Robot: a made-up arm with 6 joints. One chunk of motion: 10 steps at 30 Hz.
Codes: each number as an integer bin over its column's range. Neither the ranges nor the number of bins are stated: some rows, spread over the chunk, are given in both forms.
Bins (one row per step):
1: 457 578 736 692 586 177
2: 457 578 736 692 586 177
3: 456 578 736 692 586 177
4: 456 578 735 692 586 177
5: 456 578 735 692 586 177
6: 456 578 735 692 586 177
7: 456 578 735 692 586 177
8: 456 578 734 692 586 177
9: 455 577 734 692 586 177
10: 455 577 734 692 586 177
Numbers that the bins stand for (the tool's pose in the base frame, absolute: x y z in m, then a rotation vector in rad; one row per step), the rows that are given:
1: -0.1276 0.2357 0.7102 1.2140 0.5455 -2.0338
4: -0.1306 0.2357 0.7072 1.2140 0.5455 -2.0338
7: -0.1306 0.2357 0.7072 1.2140 0.5455 -2.0338
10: -0.1336 0.2327 0.7042 1.2140 0.5455 -2.0338
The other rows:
2: -0.1276 0.2357 0.7102 1.2140 0.5455 -2.0338
3: -0.1306 0.2357 0.7102 1.2140 0.5455 -2.0338
5: -0.1306 0.2357 0.7072 1.2140 0.5455 -2.0338
6: -0.1306 0.2357 0.7072 1.2140 0.5455 -2.0338
8: -0.1306 0.2357 0.7042 1.2140 0.5455 -2.0338
9: -0.1336 0.2327 0.7042 1.2140 0.5455 -2.0338

